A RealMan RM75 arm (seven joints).
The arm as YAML. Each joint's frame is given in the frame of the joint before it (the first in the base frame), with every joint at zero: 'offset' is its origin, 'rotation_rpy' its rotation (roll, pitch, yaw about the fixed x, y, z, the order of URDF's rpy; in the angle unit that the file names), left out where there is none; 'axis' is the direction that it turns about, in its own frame. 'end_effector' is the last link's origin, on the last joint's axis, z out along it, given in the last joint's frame.
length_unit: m
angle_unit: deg
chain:
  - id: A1
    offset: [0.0, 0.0, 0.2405]
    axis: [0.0, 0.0, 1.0]
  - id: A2
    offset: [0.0, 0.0, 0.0]
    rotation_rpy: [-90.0, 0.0, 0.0]
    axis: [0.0, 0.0, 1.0]
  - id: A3
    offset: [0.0, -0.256, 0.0]
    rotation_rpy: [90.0, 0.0, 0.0]
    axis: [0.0, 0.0, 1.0]
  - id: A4
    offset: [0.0, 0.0, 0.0]
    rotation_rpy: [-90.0, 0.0, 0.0]
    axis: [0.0, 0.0, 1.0]
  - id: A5
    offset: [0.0, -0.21, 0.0]
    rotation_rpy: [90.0, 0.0, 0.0]
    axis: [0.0, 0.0, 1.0]
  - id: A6
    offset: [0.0, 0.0, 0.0]
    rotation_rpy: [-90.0, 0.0, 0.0]
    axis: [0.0, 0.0, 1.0]
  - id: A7
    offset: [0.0, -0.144, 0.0]
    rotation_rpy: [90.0, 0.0, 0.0]
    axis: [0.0, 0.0, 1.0]
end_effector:
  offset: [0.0, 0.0, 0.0]
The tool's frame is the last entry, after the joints.
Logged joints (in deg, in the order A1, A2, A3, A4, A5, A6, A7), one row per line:
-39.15, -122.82, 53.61, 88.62, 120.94, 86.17, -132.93
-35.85, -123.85, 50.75, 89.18, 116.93, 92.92, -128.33
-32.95, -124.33, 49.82, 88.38, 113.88, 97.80, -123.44
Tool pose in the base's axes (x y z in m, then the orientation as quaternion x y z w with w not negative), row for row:
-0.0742, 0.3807, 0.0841, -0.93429, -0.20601, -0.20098, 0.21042
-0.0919, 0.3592, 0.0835, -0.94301, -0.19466, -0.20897, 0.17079
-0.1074, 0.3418, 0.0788, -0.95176, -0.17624, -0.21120, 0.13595
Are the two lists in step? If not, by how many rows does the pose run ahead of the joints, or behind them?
They are in step.
